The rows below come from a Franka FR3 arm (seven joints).
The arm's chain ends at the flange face. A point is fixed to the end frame.
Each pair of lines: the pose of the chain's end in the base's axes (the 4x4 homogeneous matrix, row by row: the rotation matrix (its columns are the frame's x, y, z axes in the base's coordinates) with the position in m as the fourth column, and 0 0 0 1 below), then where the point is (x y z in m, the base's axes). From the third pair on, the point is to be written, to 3 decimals.
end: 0.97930, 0.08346, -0.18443, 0.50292; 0.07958, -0.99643, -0.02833, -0.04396; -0.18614, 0.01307, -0.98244, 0.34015; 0, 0, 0, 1
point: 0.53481 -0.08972 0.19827
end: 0.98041, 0.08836, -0.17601, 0.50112; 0.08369, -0.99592, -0.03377, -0.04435; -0.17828, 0.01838, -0.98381, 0.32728; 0, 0, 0, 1
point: 0.53444 -0.09059 0.18589
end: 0.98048, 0.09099, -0.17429, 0.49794; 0.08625, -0.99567, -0.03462, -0.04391; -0.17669, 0.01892, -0.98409, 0.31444; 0, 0, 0, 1
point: 0.532 -0.090 0.173
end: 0.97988, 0.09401, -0.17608, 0.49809; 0.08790, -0.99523, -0.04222, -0.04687; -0.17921, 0.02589, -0.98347, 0.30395; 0, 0, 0, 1
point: 0.532 -0.094 0.163
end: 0.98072, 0.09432, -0.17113, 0.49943; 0.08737, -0.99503, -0.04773, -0.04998; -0.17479, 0.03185, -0.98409, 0.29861; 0, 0, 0, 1
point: 0.534 -0.098 0.158
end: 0.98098, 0.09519, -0.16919, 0.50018; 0.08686, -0.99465, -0.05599, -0.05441; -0.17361, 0.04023, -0.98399, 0.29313; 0, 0, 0, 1
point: 0.535 -0.103 0.153
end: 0.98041, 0.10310, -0.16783, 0.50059; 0.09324, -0.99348, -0.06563, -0.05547; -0.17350, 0.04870, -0.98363, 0.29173; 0, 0, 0, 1
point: 0.536 -0.105 0.152
